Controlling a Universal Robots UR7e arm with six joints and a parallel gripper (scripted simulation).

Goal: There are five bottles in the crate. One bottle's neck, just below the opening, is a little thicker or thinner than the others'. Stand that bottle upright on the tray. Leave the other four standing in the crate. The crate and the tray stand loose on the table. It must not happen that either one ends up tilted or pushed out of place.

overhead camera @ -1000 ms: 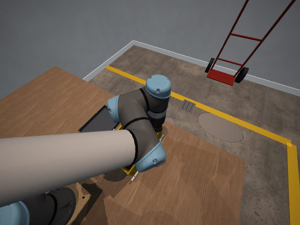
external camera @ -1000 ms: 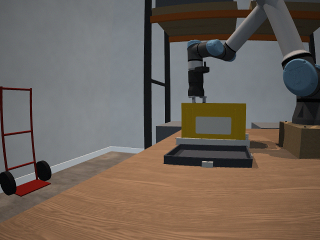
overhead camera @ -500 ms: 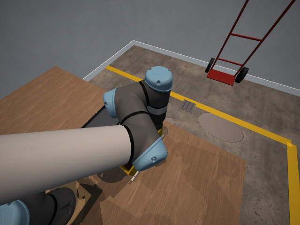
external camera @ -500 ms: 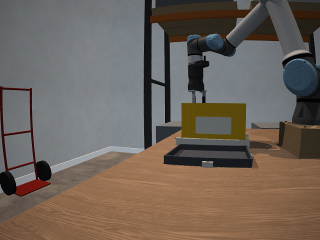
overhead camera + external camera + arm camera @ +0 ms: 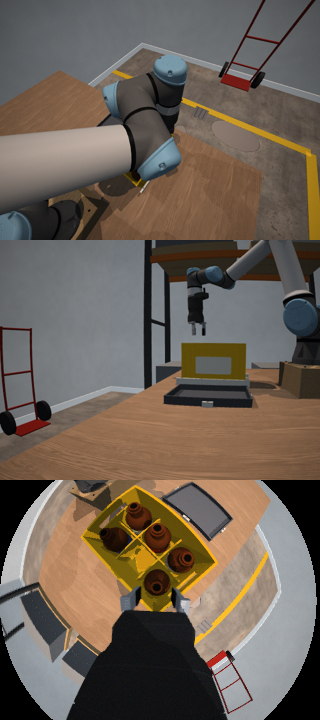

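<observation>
My hand is 90 mm past the yellow crate, 50 mm to the right of it and 150 mm above it. The rest, counted from my hand: glass bottle 180 mm behind, 140 mm below; then dark tray 110 mm behind, 340 mm to the left, 220 mm below.
</observation>
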